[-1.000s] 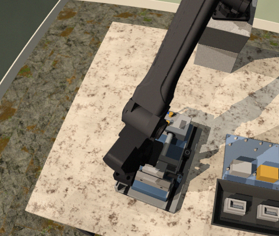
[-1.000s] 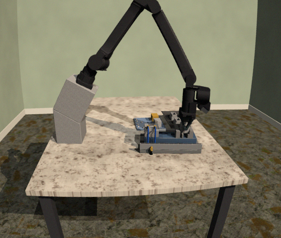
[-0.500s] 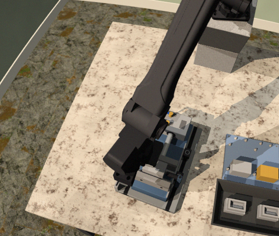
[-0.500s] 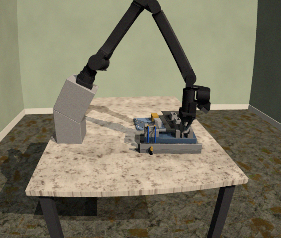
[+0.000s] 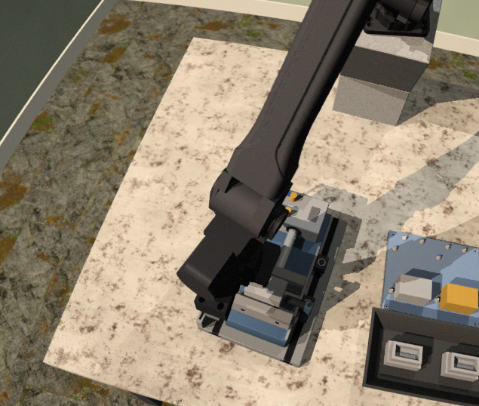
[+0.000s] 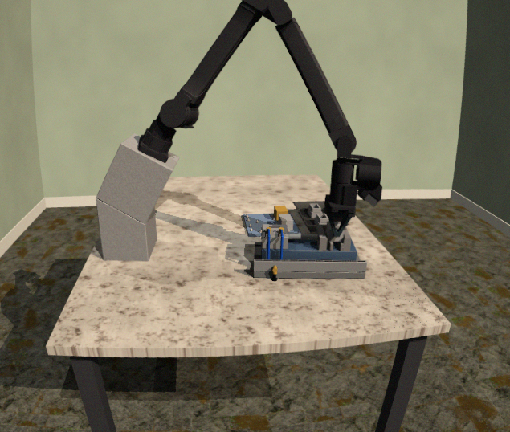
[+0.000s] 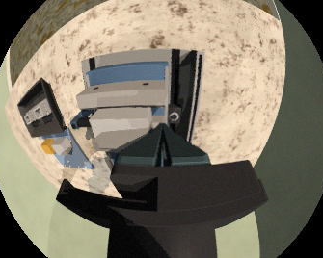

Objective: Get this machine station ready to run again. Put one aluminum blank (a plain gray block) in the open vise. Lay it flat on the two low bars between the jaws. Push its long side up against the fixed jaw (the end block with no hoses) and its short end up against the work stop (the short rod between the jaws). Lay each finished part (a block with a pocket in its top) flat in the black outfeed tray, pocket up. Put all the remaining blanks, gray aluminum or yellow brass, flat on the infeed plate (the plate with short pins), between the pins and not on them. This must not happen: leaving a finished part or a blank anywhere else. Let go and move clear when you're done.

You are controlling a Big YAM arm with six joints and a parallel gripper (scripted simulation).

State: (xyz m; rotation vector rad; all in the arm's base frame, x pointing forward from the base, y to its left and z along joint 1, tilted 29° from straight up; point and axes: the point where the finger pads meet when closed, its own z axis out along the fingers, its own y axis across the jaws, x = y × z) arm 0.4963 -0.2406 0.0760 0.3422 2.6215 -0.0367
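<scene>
Now: hand 40 mm short of the fixed jaw, 40 mm to the right of it and 30 mm above it. Round my hand: hosed end block 140 mm behind, 90 mm to the left, 30 mm below; infeed plate 70 mm behind, 360 mm to the left, 110 mm below; dark rail 80 mm behind, 20 mm to the right, 70 mm below.
</scene>
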